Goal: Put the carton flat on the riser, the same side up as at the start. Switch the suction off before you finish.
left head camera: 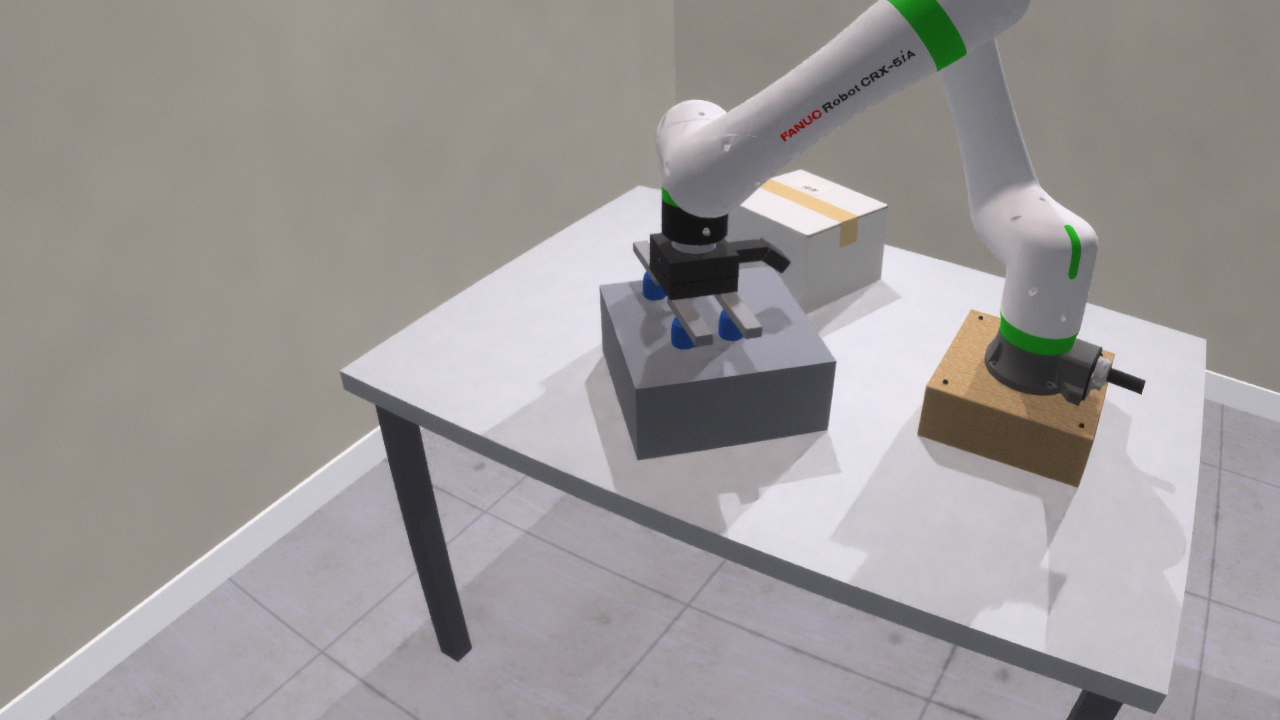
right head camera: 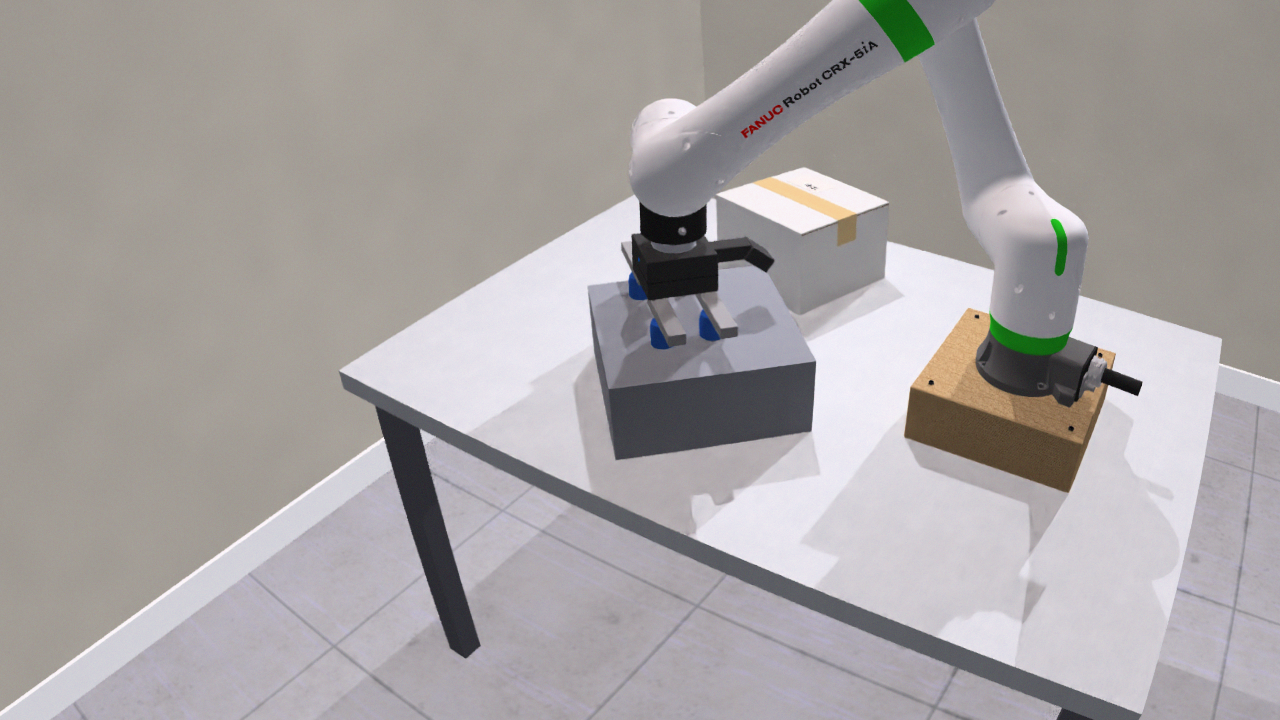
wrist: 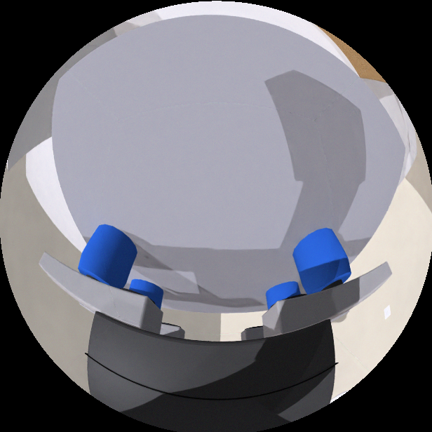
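The white carton with a tan tape strip stands upright on the table behind the riser, and the arm hides part of it in the left head view. I cannot make it out in the wrist view. The grey riser is a low block on the table, and no carton is on it. My suction gripper is over the riser, its blue cups pointing down, at or just above the top; exact contact is hard to tell. It carries nothing, so I take it as open.
The arm's base stands on a wooden block on the right part of the white table. A black bracket on the gripper reaches toward the carton. The table's front edge lies before the riser, and walls stand behind.
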